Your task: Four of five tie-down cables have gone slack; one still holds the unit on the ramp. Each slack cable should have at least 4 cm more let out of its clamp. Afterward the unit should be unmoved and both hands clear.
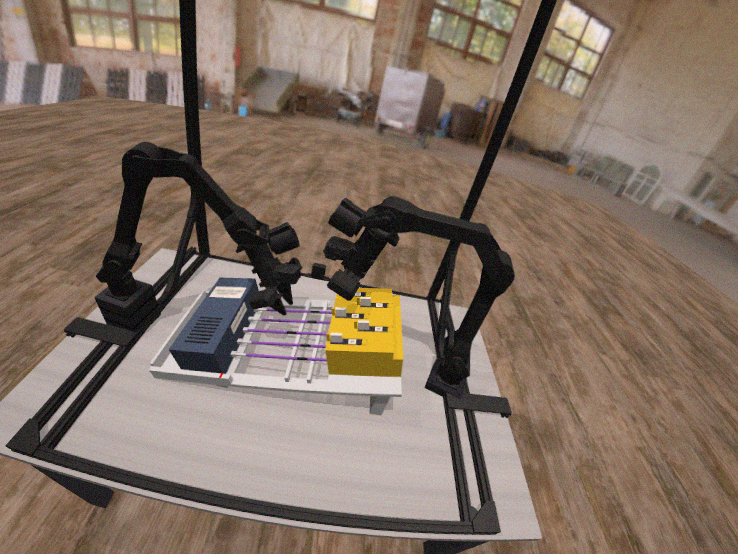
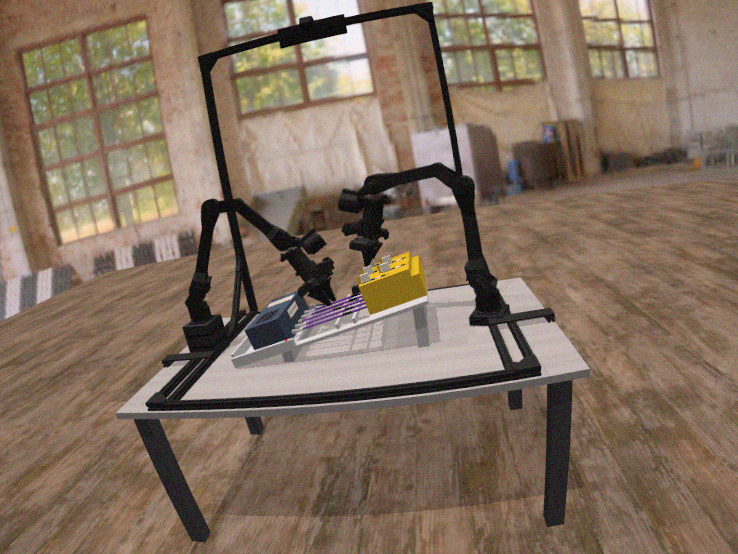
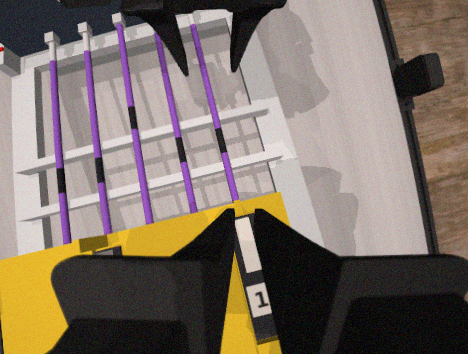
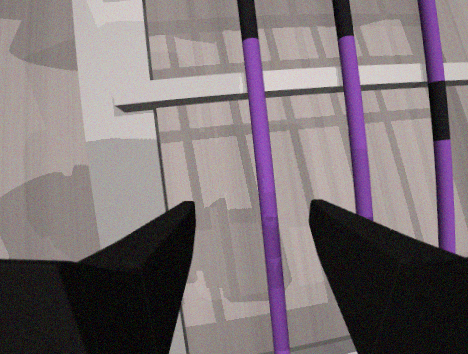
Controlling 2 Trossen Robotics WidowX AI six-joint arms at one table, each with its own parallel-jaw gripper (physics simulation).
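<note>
The dark blue unit point(image 1: 205, 325) point(image 2: 277, 322) sits at the low end of the white ramp point(image 1: 357, 387) point(image 2: 393, 311). Purple cables with black marks run from it to the yellow clamp block point(image 1: 363, 362) point(image 2: 393, 292). My left gripper point(image 3: 244, 216) point(image 2: 369, 259) is shut on the lever of clamp 1, beside its label point(image 3: 261, 300); the fingers mostly hide the lever. My right gripper point(image 4: 252, 211) point(image 3: 210, 72) point(image 1: 286, 307) is half open, with its fingers on either side of the outermost cable point(image 4: 257, 125) point(image 3: 209, 90), holding nothing. Whether the fingers touch the cable cannot be told.
Two white crossbars point(image 3: 150, 135) point(image 3: 150, 184) lie across the ramp under the cables. Grey levers point(image 1: 336, 338) point(image 1: 363, 325) stand on the other clamps. A red mark point(image 1: 221, 375) is on the ramp's rim near the unit. Black frame rails point(image 1: 262, 497) border the table.
</note>
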